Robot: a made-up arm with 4 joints.
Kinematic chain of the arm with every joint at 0, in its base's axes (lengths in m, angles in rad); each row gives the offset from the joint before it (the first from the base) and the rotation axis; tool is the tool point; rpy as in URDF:
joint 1: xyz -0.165 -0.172 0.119 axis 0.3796 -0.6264 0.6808
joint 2: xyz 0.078 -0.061 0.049 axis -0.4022 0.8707 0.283
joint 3: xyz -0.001 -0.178 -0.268 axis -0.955 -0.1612 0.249
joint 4: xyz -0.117 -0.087 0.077 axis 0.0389 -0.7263 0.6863
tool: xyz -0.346 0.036 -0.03 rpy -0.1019 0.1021 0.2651
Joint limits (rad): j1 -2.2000..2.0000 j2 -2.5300..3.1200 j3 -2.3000..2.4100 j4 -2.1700..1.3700
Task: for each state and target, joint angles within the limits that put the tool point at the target. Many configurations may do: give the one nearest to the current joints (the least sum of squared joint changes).
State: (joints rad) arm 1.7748 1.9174 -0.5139 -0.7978
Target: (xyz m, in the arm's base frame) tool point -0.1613 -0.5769 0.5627
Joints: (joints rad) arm 1.5458 2.0119 -0.4308 -0.1452
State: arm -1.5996 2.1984 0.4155 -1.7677
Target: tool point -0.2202 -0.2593 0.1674
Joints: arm -1.5998 1.5768 0.0822 -2.1700
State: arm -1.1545 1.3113 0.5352 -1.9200
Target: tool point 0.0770 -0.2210 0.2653
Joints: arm -1.4875 1.7721 0.1556 -1.2586
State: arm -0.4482 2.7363 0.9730 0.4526
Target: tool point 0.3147 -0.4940 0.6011
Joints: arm 0.1118 2.4427 0.3844 0.5564
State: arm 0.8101 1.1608 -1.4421 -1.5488
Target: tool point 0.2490 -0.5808 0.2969
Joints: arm 0.8489 1.2268 -1.8738 -1.5944
